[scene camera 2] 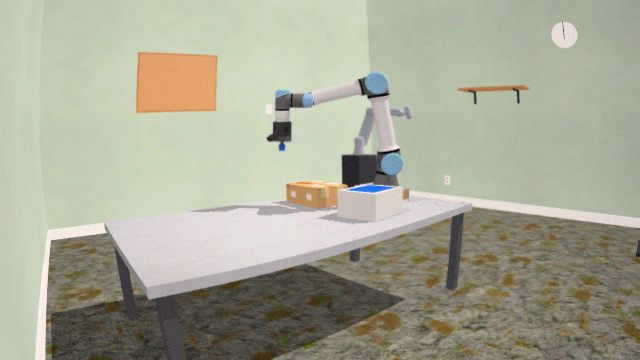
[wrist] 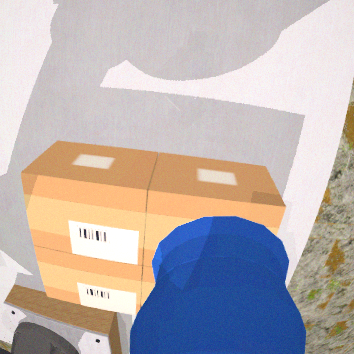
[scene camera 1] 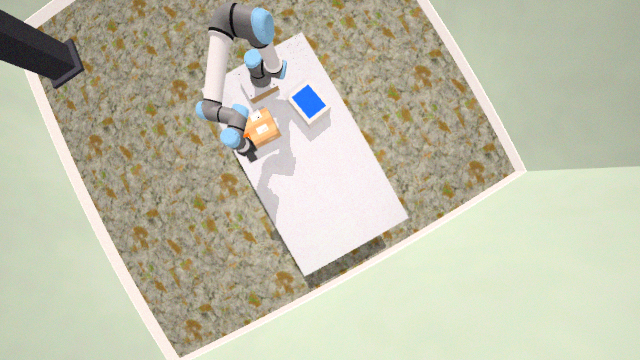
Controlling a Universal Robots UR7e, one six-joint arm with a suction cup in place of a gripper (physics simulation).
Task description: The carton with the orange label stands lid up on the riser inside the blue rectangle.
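Where they show: hand, tool point: [scene camera 2: 281, 150] [wrist: 220, 273]; arm's base, link origin: [wrist: 47, 343] [scene camera 1: 261, 78].
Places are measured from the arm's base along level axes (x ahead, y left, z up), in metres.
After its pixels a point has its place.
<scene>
The carton with the orange label [scene camera 1: 247, 135] {x 0.351, y -0.275, z 0.035 m} [scene camera 2: 294, 196] {x 0.436, y -0.270, z -0.029 m} [wrist: 240, 194] {x 0.435, y -0.301, z 0.019 m} stands on the table in a tight group of cartons. Part of its orange label shows in scene camera 1 beside the arm; in the wrist view the cup covers much of its top. My gripper [scene camera 2: 282, 147] [wrist: 221, 255], a blue suction cup, points down and hangs high above the table near the cartons, apart from them. It is open, with nothing on it. The riser [scene camera 1: 311, 121] {x 0.485, y 0.170, z 0.051 m} [scene camera 2: 354, 206] {x 0.475, y 0.235, z -0.011 m} is a white box, its top bearing the blue rectangle [scene camera 1: 308, 101] {x 0.349, y 0.218, z 0.053 m} [scene camera 2: 371, 188] {x 0.348, y 0.217, z 0.053 m}. No carton stands there.
A neighbouring carton [scene camera 1: 269, 134] {x 0.420, y -0.133, z 0.034 m} [scene camera 2: 326, 199] {x 0.380, y -0.067, z -0.027 m} [wrist: 105, 200] {x 0.418, y -0.166, z 0.034 m} with a white barcode label touches the orange-labelled one. Another white-labelled carton stands behind it, towards the arm's base. A brown-edged block [scene camera 1: 264, 94] {x 0.108, y -0.036, z -0.027 m} [wrist: 62, 307] {x 0.108, y -0.045, z -0.037 m} lies by the base. The table's [scene camera 1: 340, 190] {x 1.014, y 0.132, z -0.067 m} [scene camera 2: 210, 250] {x 1.167, y 0.280, z -0.067 m} long edge runs close to the cartons.
</scene>
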